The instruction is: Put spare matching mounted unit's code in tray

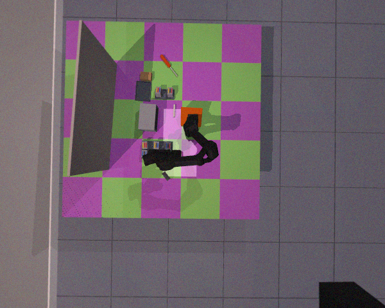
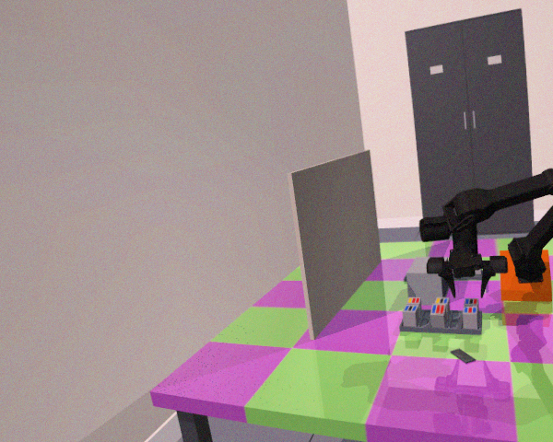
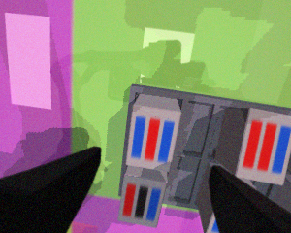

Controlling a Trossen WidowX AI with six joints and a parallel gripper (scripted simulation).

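The dark tray is 42 cm to the right of my gripper tip, 16 cm ahead of it and 8 cm below it. Also, from my gripper tip: tall grey panel: 37 cm ahead, 26 cm to the right, 14 cm above; cardboard box: 52 cm to the right, 14 cm ahead, 7 cm below; unit: 23 cm to the right, 12 cm ahead, 4 cm below.
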